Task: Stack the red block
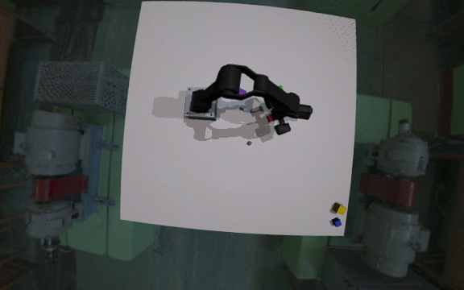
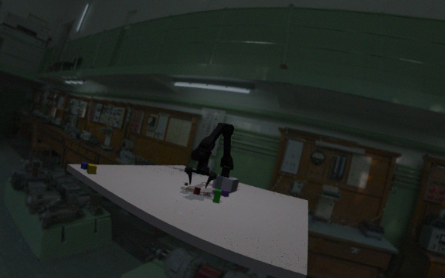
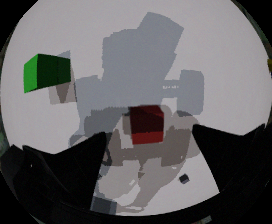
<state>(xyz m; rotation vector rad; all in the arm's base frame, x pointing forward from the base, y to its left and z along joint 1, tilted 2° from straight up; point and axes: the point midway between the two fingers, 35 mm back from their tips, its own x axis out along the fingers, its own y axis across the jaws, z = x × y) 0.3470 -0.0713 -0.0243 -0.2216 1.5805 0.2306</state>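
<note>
My gripper tip is 3 cm above the red block. Also, from my gripper tip: yellow block: 35 cm ahead, 52 cm to the right, 2 cm below; blue block: 33 cm ahead, 60 cm to the right, 3 cm below; purple block: 15 cm behind, 14 cm to the left, 3 cm below.
</note>
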